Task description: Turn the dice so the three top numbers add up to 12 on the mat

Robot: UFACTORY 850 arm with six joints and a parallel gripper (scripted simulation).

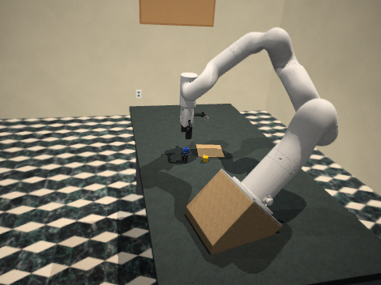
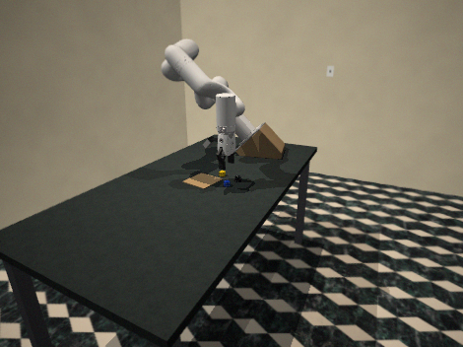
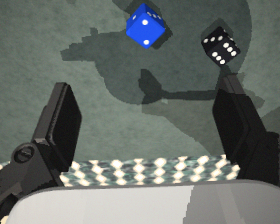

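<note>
Right now my hand is 10 cm above the blue die. Also, from my hand: tan mat (3 cm behind, 13 cm to the right, 11 cm below); black die (7 cm behind, 4 cm to the left, 10 cm below); yellow die (12 cm behind, 6 cm to the right, 10 cm below).
</note>
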